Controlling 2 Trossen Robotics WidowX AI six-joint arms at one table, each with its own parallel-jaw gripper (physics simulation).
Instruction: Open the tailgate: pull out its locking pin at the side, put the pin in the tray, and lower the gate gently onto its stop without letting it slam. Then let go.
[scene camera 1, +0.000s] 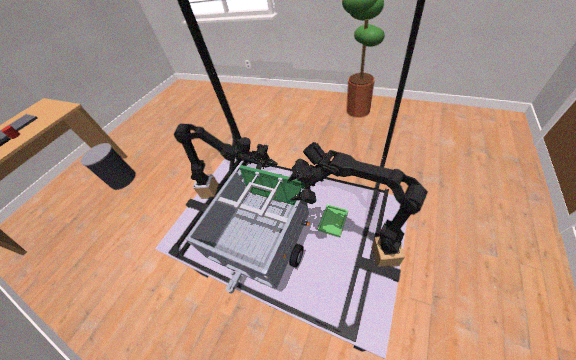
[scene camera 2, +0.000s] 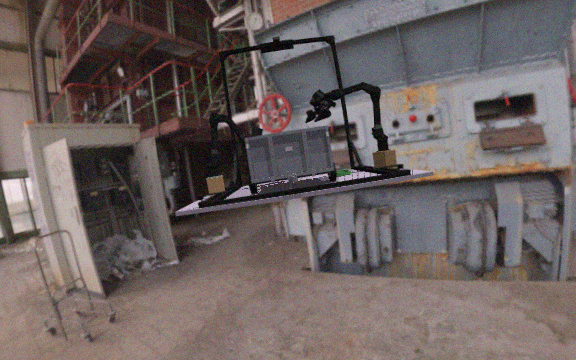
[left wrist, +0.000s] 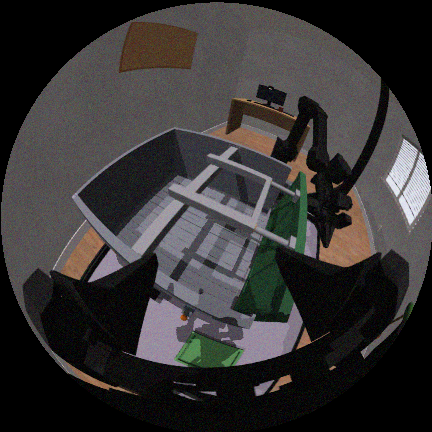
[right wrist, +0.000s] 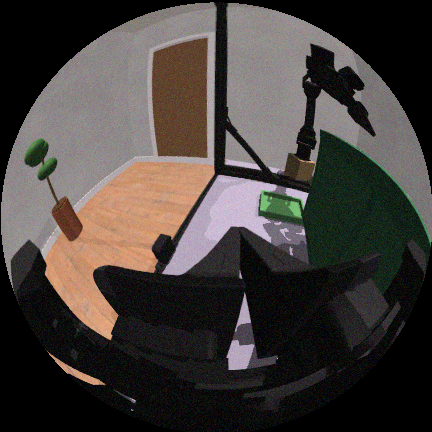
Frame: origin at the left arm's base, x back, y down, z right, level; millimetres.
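Where they show: left gripper, fingertip midpoint: (scene camera 1: 290, 189) (scene camera 2: 310, 122) (left wrist: 217, 257) (right wrist: 369, 126); right gripper, fingertip midpoint: (scene camera 1: 277, 164) (left wrist: 325, 247) (right wrist: 236, 233); left arm's base, origin of the base link: (scene camera 1: 389, 246) (scene camera 2: 383, 150) (right wrist: 301, 157); right arm's base, origin of the base link: (scene camera 1: 202, 180) (scene camera 2: 214, 176).
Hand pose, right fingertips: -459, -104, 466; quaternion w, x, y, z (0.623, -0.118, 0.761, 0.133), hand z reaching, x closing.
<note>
Things, the pixels of their top centre, and the offset from my right fingertips, as dx, dy, dz. "*": a spot on its surface instead.
- small orange-tipped piece, surface spot: (left wrist: 183, 317) (scene camera 1: 308, 222) * +125, +97, -314
- green tray, middle of its top: (left wrist: 209, 357) (right wrist: 283, 203) (scene camera 1: 333, 219) (scene camera 2: 339, 171) +254, +199, -253
- light grey bar frame, surface spot: (left wrist: 215, 206) * -29, -67, -272
- black wheel, middle of its top: (scene camera 1: 295, 251) +55, +117, -439
- tow hitch, surface spot: (scene camera 1: 233, 281) * -228, +134, -543
The green tailgate (scene camera 1: 290, 192) (left wrist: 272, 270) (right wrist: 360, 200) stands roughly upright at the far end of the grey trailer (scene camera 1: 245, 240) (scene camera 2: 267, 160) (left wrist: 145, 187). A small orange-tipped piece (scene camera 1: 306, 223) (left wrist: 183, 317), which looks like the locking pin, sticks out at the trailer's right side. The green tray (scene camera 1: 333, 220) (scene camera 2: 343, 172) (left wrist: 209, 351) (right wrist: 280, 205) lies empty to the right. My left gripper (scene camera 1: 294, 188) (scene camera 2: 317, 119) (left wrist: 217, 257) is open and empty above the trailer's side near the gate. My right gripper (scene camera 1: 274, 163) (left wrist: 325, 247) (right wrist: 236, 233) is shut and empty behind the gate's outer face. The gate's stop is not distinguishable.
A light grey bar frame (scene camera 1: 262, 214) (left wrist: 215, 206) spans the trailer, its two rods reaching the gate. A black wheel (scene camera 1: 296, 255) sits on the trailer's right side, with the tow hitch (scene camera 1: 233, 281) in front. Black gantry posts (scene camera 1: 400, 95) (right wrist: 220, 100) rise from the table's back corners.
</note>
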